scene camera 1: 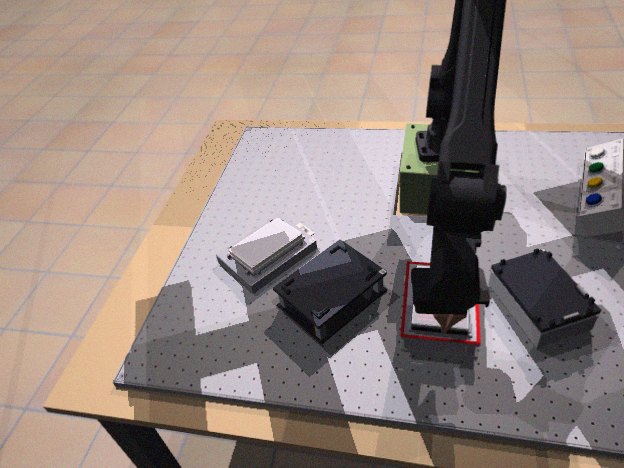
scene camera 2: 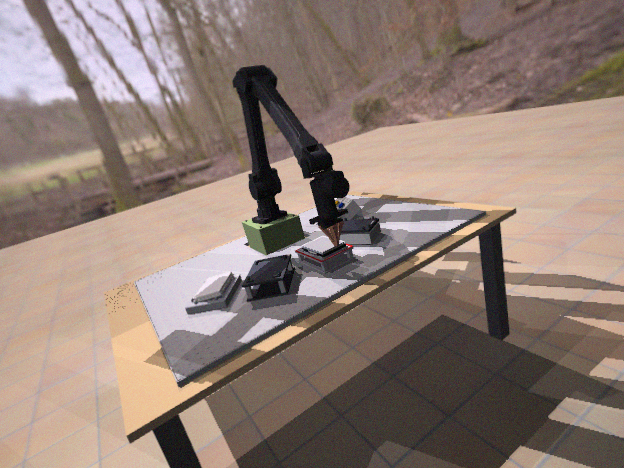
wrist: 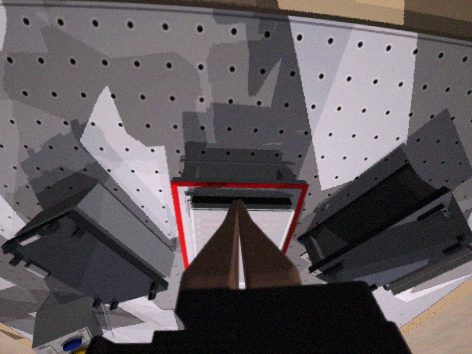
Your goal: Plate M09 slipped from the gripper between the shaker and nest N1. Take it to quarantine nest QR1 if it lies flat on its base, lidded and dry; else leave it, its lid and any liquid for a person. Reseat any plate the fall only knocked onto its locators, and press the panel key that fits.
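Seen in the pictures: gripper, fingertip midpoint: (scene camera 1: 443, 329) (scene camera 2: 336, 246) (wrist: 237, 205); arm's base, link origin: (scene camera 2: 270, 218).
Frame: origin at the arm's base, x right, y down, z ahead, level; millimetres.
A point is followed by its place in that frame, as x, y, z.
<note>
My gripper (scene camera 1: 445, 329) {70, 31, 429} (scene camera 2: 336, 245) {70, 31, 429} (wrist: 237, 205) {70, 31, 429} is shut and empty. Its fingertips are over the front end of a pale plate (scene camera 1: 422, 320) {99, 33, 410} (scene camera 2: 320, 244) {71, 35, 358} (wrist: 205, 225) {40, 33, 409} in the red-rimmed nest (scene camera 1: 438, 339) {77, 54, 432} (wrist: 240, 185) {74, 54, 431}; whether they touch it I cannot tell. Faint pink rows show on this plate, and my fingers hide part of it. Another white plate (scene camera 1: 267, 244) {368, 50, 202} (scene camera 2: 214, 286) {380, 50, 214} rests on a grey nest (scene camera 1: 252, 283) {392, 70, 282} at the left; whether it sits fully level is unclear. The key panel (scene camera 1: 612, 176) {-290, 18, 107} (wrist: 60, 342) {-250, 26, 175} has white, green, yellow and blue keys. No plate label is readable.
A black raised stand with corner brackets (scene camera 1: 330, 287) {245, 41, 326} (scene camera 2: 269, 274) {268, 42, 347} (wrist: 400, 250) {250, 41, 321} stands between the two nests. A grey box with a dark pegged top (scene camera 1: 544, 289) {-101, 39, 354} (scene camera 2: 360, 226) {-93, 39, 383} (wrist: 110, 250) {-62, 39, 381} stands right of the red nest in scene camera 1. The green arm base (scene camera 1: 415, 188) {71, 38, 77} (scene camera 2: 274, 234) {51, 39, 81} is behind.
</note>
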